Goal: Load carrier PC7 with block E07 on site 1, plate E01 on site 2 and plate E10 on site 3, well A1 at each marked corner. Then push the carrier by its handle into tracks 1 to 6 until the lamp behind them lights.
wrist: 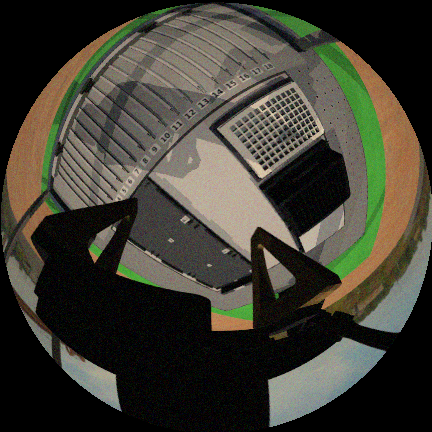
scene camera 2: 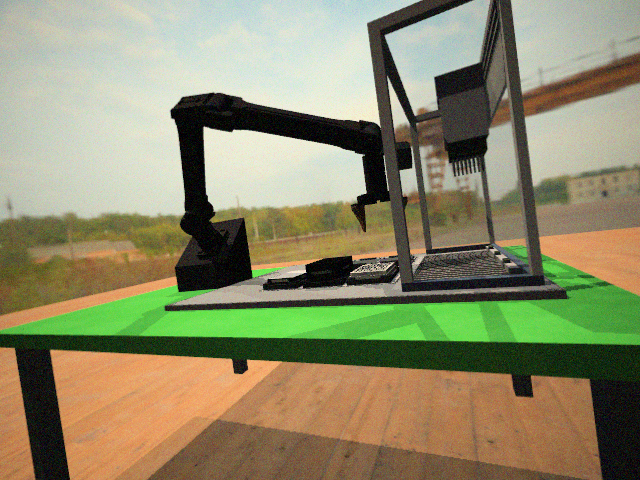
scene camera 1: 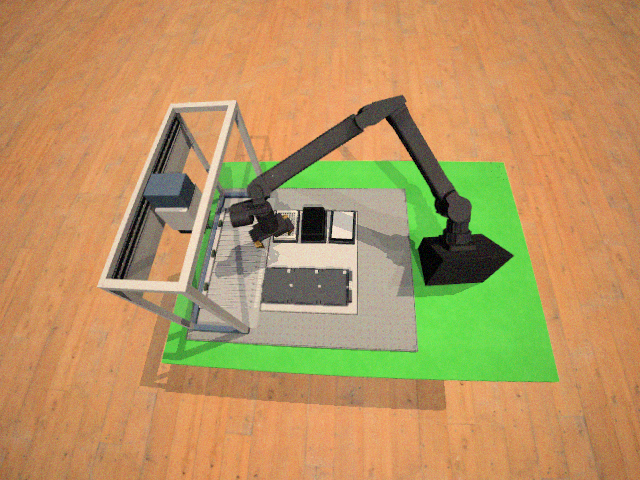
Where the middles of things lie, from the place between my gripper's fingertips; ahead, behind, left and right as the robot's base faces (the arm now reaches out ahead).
Scene:
Now: the dark carrier [scene camera 1: 282, 285] 140 mm to the left of my hand, 100 mm below it and 100 mm behind it. Also, from my hand: pipetting head [scene camera 1: 182, 219] 230 mm ahead, 220 mm above.

